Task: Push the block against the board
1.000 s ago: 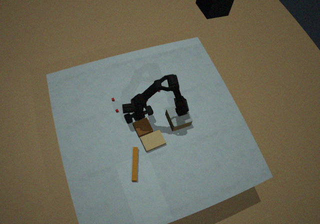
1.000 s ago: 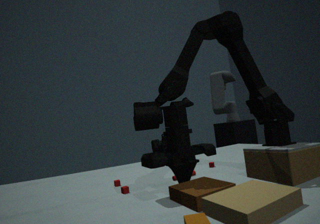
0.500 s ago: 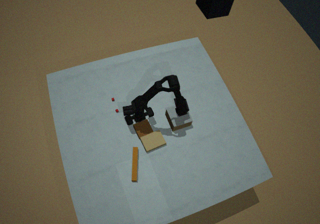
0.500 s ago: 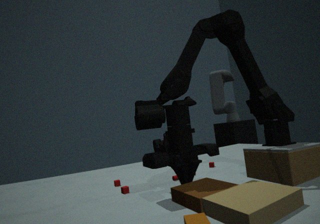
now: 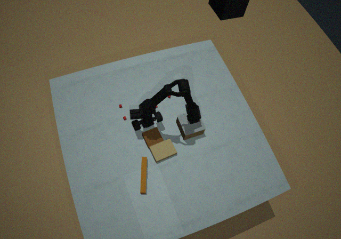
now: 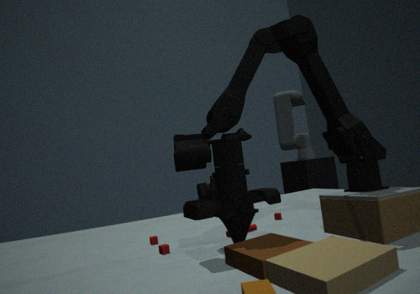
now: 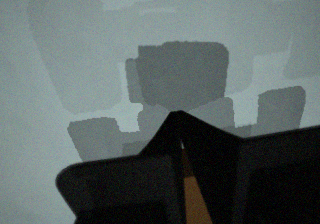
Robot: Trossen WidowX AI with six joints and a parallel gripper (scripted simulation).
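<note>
The dark brown square block lies 9 cm to the left of my gripper tip, 1 cm behind it and 1 cm above it. From my gripper tip the other things lie so: orange bar 30 cm to the left, 13 cm ahead, 1 cm above; tan block 19 cm to the left, 4 cm behind, 1 cm above; red rod 12 cm to the right, 7 cm behind.
</note>
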